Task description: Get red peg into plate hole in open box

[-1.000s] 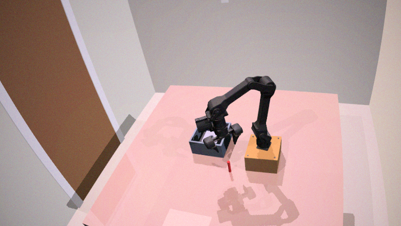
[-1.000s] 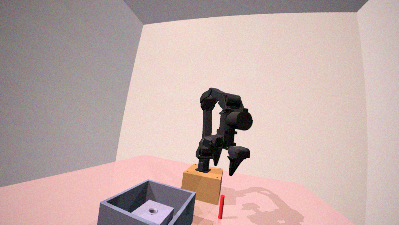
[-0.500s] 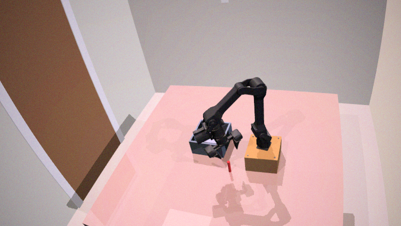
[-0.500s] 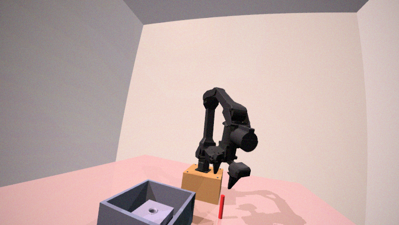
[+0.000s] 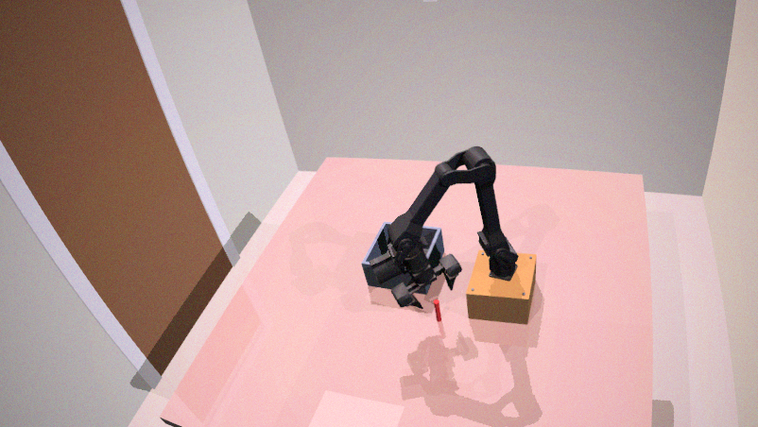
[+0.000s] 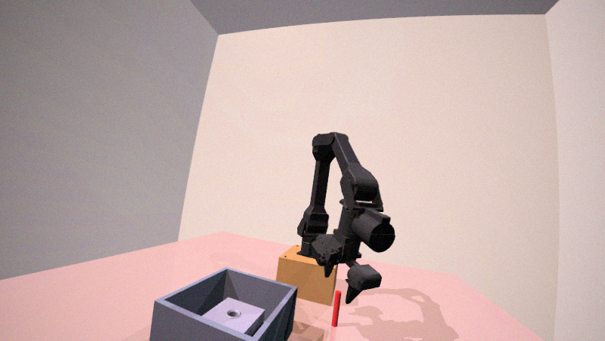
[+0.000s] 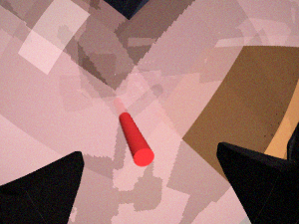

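Right now my gripper tip is 10 mm to the right of the red peg and 50 mm above it. From my gripper tip the other things lie so: grey-blue box (180 mm ahead, 150 mm to the right, 60 mm below); pale plate (180 mm ahead, 150 mm to the right, 40 mm below).
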